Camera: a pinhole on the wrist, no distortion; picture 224 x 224 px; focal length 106.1 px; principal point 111.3 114.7 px. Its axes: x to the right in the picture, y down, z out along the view. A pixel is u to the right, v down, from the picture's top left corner.
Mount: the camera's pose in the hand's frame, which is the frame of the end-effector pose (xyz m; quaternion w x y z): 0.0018 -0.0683 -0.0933 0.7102 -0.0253 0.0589 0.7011
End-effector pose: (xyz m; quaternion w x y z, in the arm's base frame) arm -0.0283 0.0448 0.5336 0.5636 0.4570 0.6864 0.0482
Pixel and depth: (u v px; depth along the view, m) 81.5 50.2 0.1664
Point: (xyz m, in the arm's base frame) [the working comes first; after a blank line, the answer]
In the camera's frame: -0.0467 -0.1012 0.1664

-0.0184 0.0317 0.3708
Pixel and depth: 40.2 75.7 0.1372
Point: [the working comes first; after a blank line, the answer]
In the camera's frame: -0.0919 -0.0504 0.1372

-0.0658 -0.0221 0.3891
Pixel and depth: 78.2 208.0 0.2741
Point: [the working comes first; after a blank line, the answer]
In the camera's frame: -0.0855 0.2410 0.2741

0.0562 -0.2670 0.5590
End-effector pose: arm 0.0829 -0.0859 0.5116 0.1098 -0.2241 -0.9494 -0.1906
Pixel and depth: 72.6 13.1 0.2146
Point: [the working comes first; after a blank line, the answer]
In the camera's frame: -0.0783 -0.2055 0.2146

-0.1793 -0.0561 0.4288
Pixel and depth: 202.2 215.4 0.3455
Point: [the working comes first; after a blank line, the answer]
In the camera's frame: 0.2960 0.3279 0.3455

0.4496 0.1156 0.2994
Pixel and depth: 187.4 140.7 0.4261
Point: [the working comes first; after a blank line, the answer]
In the camera's frame: 0.3056 0.1044 0.4261

0.2496 0.2438 0.3093
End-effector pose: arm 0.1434 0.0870 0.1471 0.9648 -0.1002 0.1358 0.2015
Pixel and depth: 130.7 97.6 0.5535
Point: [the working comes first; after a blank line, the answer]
In the camera's frame: 0.1012 -0.0892 0.5535

0.3053 0.3255 0.5123
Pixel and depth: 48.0 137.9 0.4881
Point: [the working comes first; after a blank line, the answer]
In the camera's frame: -0.2912 0.1067 0.4881

0.2885 -0.1044 0.6198
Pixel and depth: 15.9 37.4 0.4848
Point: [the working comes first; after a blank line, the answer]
In the camera's frame: -0.4359 -0.3532 0.4848

0.7535 -0.0766 0.4953
